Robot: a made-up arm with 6 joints. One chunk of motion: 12 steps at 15 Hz.
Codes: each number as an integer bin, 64 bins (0 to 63) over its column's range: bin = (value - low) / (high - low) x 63, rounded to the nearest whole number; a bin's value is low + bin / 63 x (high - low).
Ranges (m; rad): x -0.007..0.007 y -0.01..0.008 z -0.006..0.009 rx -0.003..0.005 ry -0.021..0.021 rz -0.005..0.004
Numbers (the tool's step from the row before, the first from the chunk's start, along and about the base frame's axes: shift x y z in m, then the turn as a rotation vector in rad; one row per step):
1: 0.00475 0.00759 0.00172 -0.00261 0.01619 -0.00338
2: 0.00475 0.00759 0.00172 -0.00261 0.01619 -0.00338
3: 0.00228 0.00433 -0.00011 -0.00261 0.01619 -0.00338
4: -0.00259 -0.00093 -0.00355 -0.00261 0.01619 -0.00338
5: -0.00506 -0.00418 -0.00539 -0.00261 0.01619 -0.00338
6: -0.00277 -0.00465 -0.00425 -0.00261 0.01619 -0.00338
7: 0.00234 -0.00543 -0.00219 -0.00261 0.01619 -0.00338
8: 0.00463 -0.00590 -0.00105 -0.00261 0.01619 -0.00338
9: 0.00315 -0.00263 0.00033 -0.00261 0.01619 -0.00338
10: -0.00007 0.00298 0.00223 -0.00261 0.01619 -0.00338
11: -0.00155 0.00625 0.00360 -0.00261 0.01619 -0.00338
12: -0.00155 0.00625 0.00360 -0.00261 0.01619 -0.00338
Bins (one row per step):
1: 53 62 32 3 56 11
2: 53 62 32 3 56 11
3: 42 50 25 3 56 11
4: 20 32 10 3 56 11
5: 9 20 3 3 56 11
6: 19 19 7 3 56 11
7: 42 16 16 3 56 11
8: 52 14 21 3 56 11
9: 46 26 27 3 56 11
10: 31 45 35 3 56 11
11: 25 57 40 3 56 11
12: 25 57 40 3 56 11

